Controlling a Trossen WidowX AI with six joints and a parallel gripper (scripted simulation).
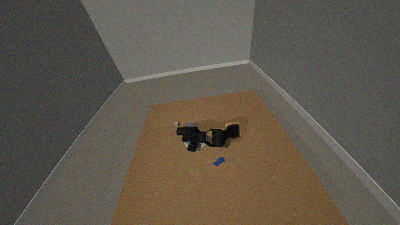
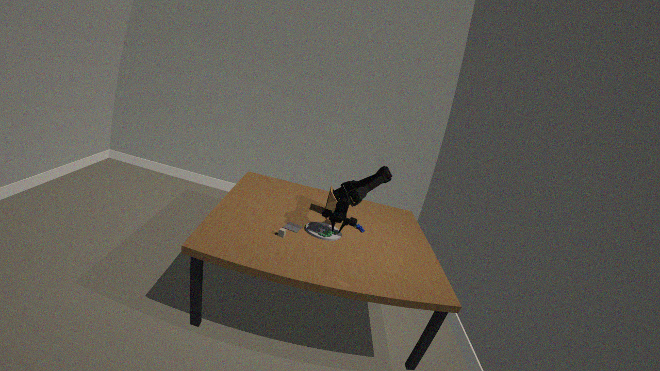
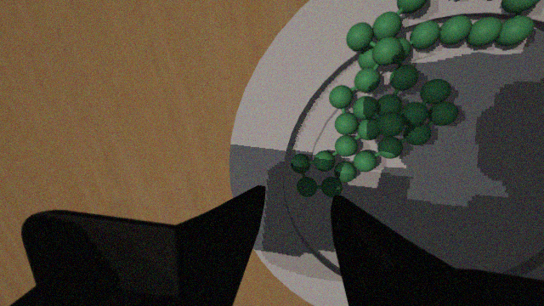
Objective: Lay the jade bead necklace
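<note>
Now: the round bead board 60 mm to the right of my gripper tip and 10 mm below it. Also, from my gripper tip: pale block (270 mm to the right, 180 mm ahead); then flat grey plate (230 mm to the right, 40 mm ahead, 20 mm below).
</note>
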